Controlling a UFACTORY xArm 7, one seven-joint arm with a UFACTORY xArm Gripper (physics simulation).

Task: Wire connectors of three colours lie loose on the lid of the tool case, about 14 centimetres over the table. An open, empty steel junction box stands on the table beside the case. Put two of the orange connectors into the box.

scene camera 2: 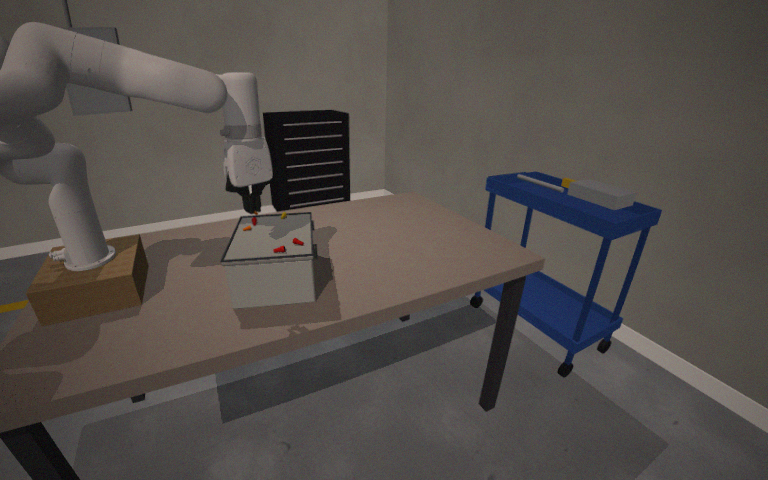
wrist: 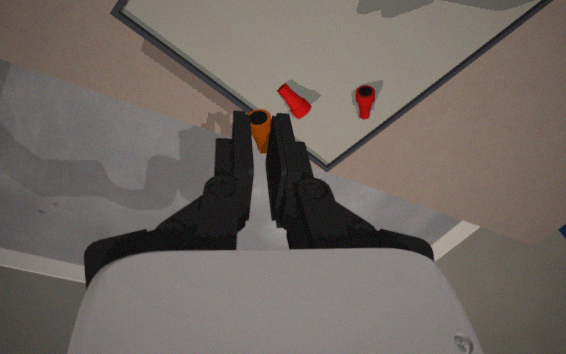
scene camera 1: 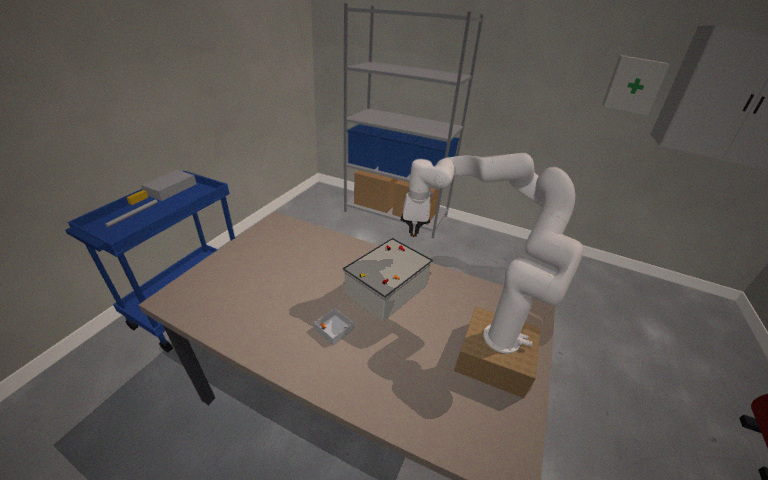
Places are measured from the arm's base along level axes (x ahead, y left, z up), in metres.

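Pixels of known places: gripper, fingertip midpoint: [scene camera 2: 253, 211] [wrist: 257, 137] [scene camera 1: 413, 234]; arm's base, link origin: [scene camera 2: 91, 258] [scene camera 1: 501, 339].
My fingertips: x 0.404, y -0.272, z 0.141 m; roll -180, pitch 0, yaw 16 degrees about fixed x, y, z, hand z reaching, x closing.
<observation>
For each thing: its top centre in the pictures, then the offset to it from my fingertips. Level surfaces: height alone.
- tool case, top centre: [scene camera 2: 274, 232] [scene camera 1: 388, 263] dx +0.068, dy +0.090, dz -0.103 m
- open steel box, top centre: [scene camera 1: 333, 322] dx +0.173, dy +0.368, dz -0.209 m
- case with one orange connector, top centre: [scene camera 1: 323, 324] dx +0.214, dy +0.374, dz -0.233 m
- table, surface height: dz -0.247 m
My gripper [scene camera 1: 414, 233] [scene camera 2: 252, 210] [wrist: 257, 137] is shut on an orange connector [wrist: 260, 129], holding it above the lid, near a corner of the tool case [scene camera 1: 368, 297] [scene camera 2: 271, 283]. On the lid lie another orange connector [scene camera 1: 396, 277] [scene camera 2: 247, 228], a yellow one [scene camera 1: 362, 275] [scene camera 2: 284, 215] beyond it, a red one [scene camera 1: 385, 281] [scene camera 2: 254, 221] beside it, and two red ones [scene camera 1: 388, 247] [scene camera 1: 401, 247] at the opposite end, also in the wrist view [wrist: 295, 101] [wrist: 365, 101]. The open steel box [scene camera 1: 339, 327] stands beside the case with one orange connector [scene camera 1: 323, 325] inside; it does not show in scene camera 2.
The arm stands on a wooden block [scene camera 1: 495, 367] [scene camera 2: 87, 294] on the table [scene camera 1: 254, 271] [scene camera 2: 396, 243]. A blue cart [scene camera 1: 169, 212] [scene camera 2: 572, 212] stands beyond one table end. A shelf rack [scene camera 1: 345, 107] and a black drawer cabinet [scene camera 2: 308, 161] stand away from the table.
</observation>
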